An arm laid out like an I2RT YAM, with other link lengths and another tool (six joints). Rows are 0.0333 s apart.
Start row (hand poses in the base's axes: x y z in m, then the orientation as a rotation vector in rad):
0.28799, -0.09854, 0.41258, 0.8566, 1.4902, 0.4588
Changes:
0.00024, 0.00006, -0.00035, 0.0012, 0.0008, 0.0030
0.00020, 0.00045, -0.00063, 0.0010, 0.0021, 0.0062
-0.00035, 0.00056, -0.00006, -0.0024, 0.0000, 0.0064
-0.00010, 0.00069, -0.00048, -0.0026, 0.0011, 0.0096
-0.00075, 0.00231, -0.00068, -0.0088, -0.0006, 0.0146
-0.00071, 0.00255, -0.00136, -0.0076, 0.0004, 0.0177
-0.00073, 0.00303, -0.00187, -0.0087, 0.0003, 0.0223
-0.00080, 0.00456, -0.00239, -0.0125, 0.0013, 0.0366
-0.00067, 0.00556, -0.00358, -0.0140, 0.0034, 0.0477
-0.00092, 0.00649, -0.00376, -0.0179, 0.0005, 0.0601
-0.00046, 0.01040, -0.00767, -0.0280, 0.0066, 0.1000
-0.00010, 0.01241, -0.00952, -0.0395, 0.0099, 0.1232
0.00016, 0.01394, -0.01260, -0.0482, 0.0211, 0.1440
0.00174, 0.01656, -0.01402, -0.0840, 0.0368, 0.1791
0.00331, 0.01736, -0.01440, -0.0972, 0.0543, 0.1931
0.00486, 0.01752, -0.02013, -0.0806, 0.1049, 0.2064
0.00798, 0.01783, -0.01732, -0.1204, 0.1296, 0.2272
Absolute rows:
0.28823, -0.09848, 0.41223, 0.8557, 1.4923, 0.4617
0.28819, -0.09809, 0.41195, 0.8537, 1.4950, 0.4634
0.28764, -0.09798, 0.41252, 0.8502, 1.4936, 0.4617
0.28789, -0.09785, 0.41210, 0.8481, 1.4962, 0.4635
0.28724, -0.09623, 0.41190, 0.8391, 1.4978, 0.4629
0.28728, -0.09599, 0.41122, 0.8382, 1.5001, 0.4658
0.28726, -0.09551, 0.41071, 0.8340, 1.5023, 0.4684
0.28719, -0.09398, 0.41019, 0.8211, 1.5105, 0.4756
0.28732, -0.09298, 0.40900, 0.8126, 1.5179, 0.4818
0.28707, -0.09205, 0.40882, 0.7996, 1.5216, 0.4890
0.28753, -0.08814, 0.40491, 0.7647, 1.5470, 0.5082
0.28789, -0.08613, 0.40306, 0.7397, 1.5620, 0.5150
0.28815, -0.08460, 0.39998, 0.7211, 1.5827, 0.5193
0.28973, -0.08198, 0.39856, 0.6717, 1.6163, 0.5108
0.29130, -0.08118, 0.39818, 0.6562, 1.6399, 0.5041
0.29285, -0.08102, 0.39245, 0.6749, 1.6915, 0.5083
0.29597, -0.08071, 0.39526, 0.6347, 1.7265, 0.4822

